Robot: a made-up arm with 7 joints.
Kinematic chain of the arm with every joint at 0, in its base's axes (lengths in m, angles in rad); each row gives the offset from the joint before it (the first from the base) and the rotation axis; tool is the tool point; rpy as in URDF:
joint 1: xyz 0 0 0.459 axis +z
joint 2: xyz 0 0 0 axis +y
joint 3: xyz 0 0 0.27 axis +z
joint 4: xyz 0.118 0 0 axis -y
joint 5: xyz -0.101 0 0.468 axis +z
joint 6: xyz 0 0 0 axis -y
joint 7: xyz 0.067 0 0 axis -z
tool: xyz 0 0 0 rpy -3.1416 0 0
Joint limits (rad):
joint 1: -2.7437..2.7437
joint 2: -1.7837..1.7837
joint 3: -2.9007..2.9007
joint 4: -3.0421..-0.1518
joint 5: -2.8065..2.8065
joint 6: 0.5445..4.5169
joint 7: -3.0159..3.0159
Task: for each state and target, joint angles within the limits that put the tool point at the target. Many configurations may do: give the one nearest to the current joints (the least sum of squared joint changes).
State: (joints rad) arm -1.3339 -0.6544 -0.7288 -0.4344 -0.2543 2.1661 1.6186
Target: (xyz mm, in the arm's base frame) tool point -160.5 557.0 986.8
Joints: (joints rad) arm -1.3104 -0.8769 -0.7337 -0.1518 -0.2429 2.7356 1.6186
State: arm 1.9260 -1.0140 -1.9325 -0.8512 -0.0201 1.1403 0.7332
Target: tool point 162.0 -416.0 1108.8
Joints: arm 1.6152 -0.5169 -1.8833 -0.1518 -0.0015 0.5495 0.7332
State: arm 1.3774 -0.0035 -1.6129 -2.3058 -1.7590 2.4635 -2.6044
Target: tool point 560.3 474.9 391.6
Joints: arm 1.4480 0.8614 -0.9550 -1.5752 -1.6412 2.2358 -2.6044
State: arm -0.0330 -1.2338 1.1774 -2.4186 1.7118 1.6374 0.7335
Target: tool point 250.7 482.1 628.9
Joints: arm -0.2573 -1.1302 1.2087 -2.3532 1.7106 1.6268 0.7335
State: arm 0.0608 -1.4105 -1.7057 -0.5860 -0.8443 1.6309 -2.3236
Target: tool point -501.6 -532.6 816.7
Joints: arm -0.0198 -1.1056 -1.3883 -1.1068 -0.8425 1.5576 -2.3236
